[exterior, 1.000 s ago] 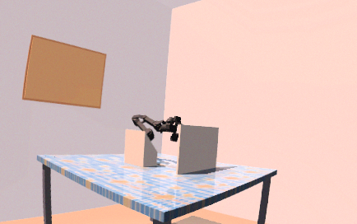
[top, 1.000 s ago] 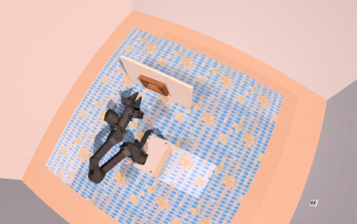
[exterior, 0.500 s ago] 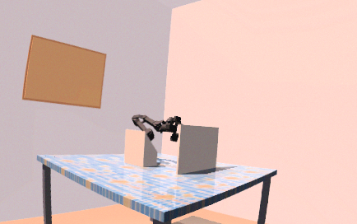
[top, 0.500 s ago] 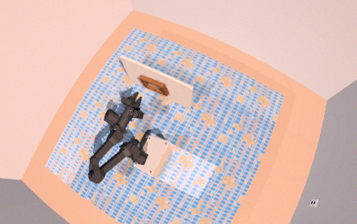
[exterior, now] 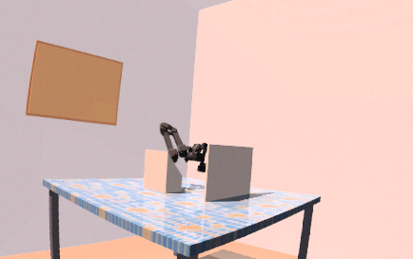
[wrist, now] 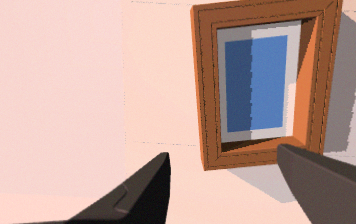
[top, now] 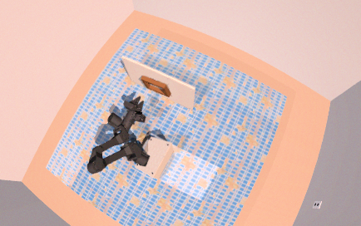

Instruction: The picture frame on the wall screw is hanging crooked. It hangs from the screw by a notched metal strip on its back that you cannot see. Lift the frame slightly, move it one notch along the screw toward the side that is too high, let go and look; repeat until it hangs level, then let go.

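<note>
My gripper tip is now 120 mm short of the picture frame, 30 mm to the left of it and 60 mm above it. The rest, counted from my gripper tip: wall panel 130 mm ahead, 30 mm to the right, 70 mm below.
</note>
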